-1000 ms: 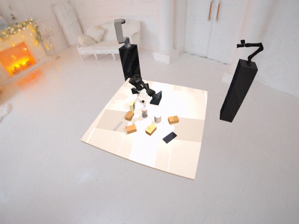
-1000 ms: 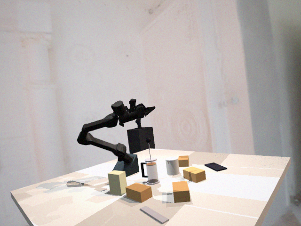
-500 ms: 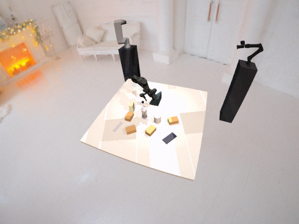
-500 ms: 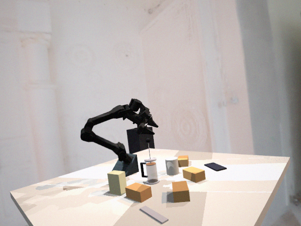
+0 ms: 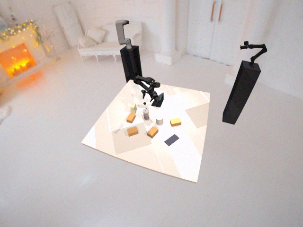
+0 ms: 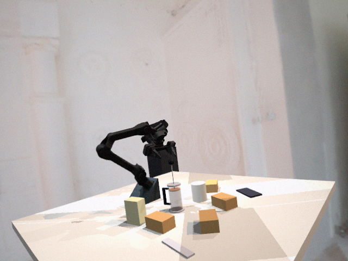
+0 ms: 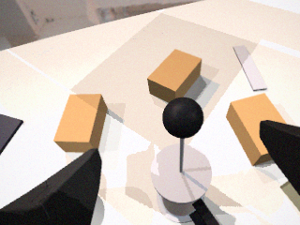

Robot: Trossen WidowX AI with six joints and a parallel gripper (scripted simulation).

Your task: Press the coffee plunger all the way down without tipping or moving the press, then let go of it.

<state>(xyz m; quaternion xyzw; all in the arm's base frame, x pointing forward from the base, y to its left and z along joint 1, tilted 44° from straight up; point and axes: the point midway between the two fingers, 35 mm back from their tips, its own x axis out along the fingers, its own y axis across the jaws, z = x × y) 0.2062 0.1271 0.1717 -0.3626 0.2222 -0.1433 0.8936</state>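
The glass coffee press lies 150 mm below my gripper tip, 20 mm to the right of it and 10 mm ahead of it. From my gripper tip the other things lie so: dark flat card 360 mm to the left, 260 mm below, 220 mm ahead.
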